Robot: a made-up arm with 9 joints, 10 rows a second.
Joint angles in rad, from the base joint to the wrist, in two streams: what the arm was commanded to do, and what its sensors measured. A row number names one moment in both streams.
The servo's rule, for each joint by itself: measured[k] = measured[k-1] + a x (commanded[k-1-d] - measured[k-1]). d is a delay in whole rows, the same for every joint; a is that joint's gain. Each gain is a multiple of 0.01, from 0.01 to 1. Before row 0 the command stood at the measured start. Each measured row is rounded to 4 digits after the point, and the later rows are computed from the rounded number. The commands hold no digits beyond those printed.
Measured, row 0:
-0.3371, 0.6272, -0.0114, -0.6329, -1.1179, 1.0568, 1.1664, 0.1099, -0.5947
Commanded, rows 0 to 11:
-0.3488, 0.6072, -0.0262, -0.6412, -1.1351, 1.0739, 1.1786, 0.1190, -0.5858
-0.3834, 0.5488, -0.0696, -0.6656, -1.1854, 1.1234, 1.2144, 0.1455, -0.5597
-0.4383, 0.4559, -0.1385, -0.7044, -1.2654, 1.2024, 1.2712, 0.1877, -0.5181
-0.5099, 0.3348, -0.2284, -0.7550, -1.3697, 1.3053, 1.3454, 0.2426, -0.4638
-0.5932, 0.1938, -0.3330, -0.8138, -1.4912, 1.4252, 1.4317, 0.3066, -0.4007
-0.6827, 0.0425, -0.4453, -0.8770, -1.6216, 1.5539, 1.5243, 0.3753, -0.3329
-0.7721, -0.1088, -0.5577, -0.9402, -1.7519, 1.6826, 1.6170, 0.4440, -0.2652
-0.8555, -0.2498, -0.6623, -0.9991, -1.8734, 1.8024, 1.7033, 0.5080, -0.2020
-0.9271, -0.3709, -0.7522, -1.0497, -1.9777, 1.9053, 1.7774, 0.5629, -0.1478
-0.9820, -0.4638, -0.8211, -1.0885, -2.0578, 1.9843, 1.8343, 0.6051, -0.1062
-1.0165, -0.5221, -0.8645, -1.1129, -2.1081, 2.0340, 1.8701, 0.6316, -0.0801
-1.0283, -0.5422, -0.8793, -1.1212, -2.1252, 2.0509, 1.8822, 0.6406, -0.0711
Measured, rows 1 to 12:
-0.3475, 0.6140, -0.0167, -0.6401, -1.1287, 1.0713, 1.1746, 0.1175, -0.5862
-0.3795, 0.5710, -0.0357, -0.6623, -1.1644, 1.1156, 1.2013, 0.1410, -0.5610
-0.4318, 0.4950, -0.0727, -0.6989, -1.2280, 1.1894, 1.2481, 0.1802, -0.5202
-0.5013, 0.3893, -0.1288, -0.7477, -1.3173, 1.2879, 1.3133, 0.2326, -0.4666
-0.5831, 0.2603, -0.2023, -0.8052, -1.4269, 1.4046, 1.3926, 0.2948, -0.4040
-0.6717, 0.1166, -0.2898, -0.8677, -1.5496, 1.5315, 1.4808, 0.3624, -0.3365
-0.7611, -0.0322, -0.3862, -0.9308, -1.6770, 1.6599, 1.5721, 0.4309, -0.2688
-0.8451, -0.1758, -0.4856, -0.9902, -1.8007, 1.7810, 1.6600, 0.4957, -0.2053
-0.9181, -0.3046, -0.5816, -1.0420, -1.9122, 1.8867, 1.7387, 0.5521, -0.1507
-0.9750, -0.4097, -0.6678, -1.0825, -2.0039, 1.9697, 1.8028, 0.5966, -0.1084
-1.0119, -0.4839, -0.7386, -1.1089, -2.0695, 2.0244, 1.8479, 0.6260, -0.0815
-1.0265, -0.5224, -0.7893, -1.1196, -2.1046, 2.0469, 1.8709, 0.6383, -0.0716
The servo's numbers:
d 0
a 0.89 0.66 0.36 0.87 0.63 0.85 0.67 0.84 0.95

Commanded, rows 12 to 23:
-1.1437, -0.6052, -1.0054, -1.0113, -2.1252, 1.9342, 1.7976, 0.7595, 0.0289
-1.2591, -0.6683, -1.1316, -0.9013, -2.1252, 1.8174, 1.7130, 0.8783, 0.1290
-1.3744, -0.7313, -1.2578, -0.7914, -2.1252, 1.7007, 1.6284, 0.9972, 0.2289
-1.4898, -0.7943, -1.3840, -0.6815, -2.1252, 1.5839, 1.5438, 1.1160, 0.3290
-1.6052, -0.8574, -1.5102, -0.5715, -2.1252, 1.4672, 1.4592, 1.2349, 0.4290
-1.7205, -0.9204, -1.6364, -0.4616, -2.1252, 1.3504, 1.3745, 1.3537, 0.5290
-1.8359, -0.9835, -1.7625, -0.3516, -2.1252, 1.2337, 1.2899, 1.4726, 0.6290
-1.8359, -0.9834, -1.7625, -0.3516, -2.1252, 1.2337, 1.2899, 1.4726, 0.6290
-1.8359, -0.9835, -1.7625, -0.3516, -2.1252, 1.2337, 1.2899, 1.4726, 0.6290
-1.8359, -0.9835, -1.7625, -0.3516, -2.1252, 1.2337, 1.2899, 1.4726, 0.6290
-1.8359, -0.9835, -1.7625, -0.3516, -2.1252, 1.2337, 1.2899, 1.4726, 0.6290
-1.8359, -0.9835, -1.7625, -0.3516, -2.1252, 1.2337, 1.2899, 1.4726, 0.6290
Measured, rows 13 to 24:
-1.1308, -0.5770, -0.8671, -1.0254, -2.1176, 1.9511, 1.8218, 0.7401, 0.0239
-1.2450, -0.6373, -0.9623, -0.9174, -2.1224, 1.8375, 1.7489, 0.8562, 0.1237
-1.3602, -0.6993, -1.0687, -0.8078, -2.1242, 1.7212, 1.6682, 0.9746, 0.2236
-1.4755, -0.7620, -1.1822, -0.6979, -2.1248, 1.6045, 1.5849, 1.0934, 0.3237
-1.5909, -0.8250, -1.3003, -0.5879, -2.1251, 1.4878, 1.5007, 1.2123, 0.4237
-1.7062, -0.8880, -1.4213, -0.4780, -2.1252, 1.3710, 1.4161, 1.3311, 0.5237
-1.8216, -0.9510, -1.5441, -0.3680, -2.1252, 1.2543, 1.3315, 1.4500, 0.6237
-1.8343, -0.9724, -1.6227, -0.3537, -2.1252, 1.2368, 1.3036, 1.4690, 0.6287
-1.8357, -0.9797, -1.6730, -0.3519, -2.1252, 1.2342, 1.2944, 1.4720, 0.6290
-1.8359, -0.9822, -1.7052, -0.3516, -2.1252, 1.2338, 1.2914, 1.4725, 0.6290
-1.8359, -0.9831, -1.7258, -0.3516, -2.1252, 1.2337, 1.2904, 1.4726, 0.6290
-1.8359, -0.9834, -1.7390, -0.3516, -2.1252, 1.2337, 1.2901, 1.4726, 0.6290

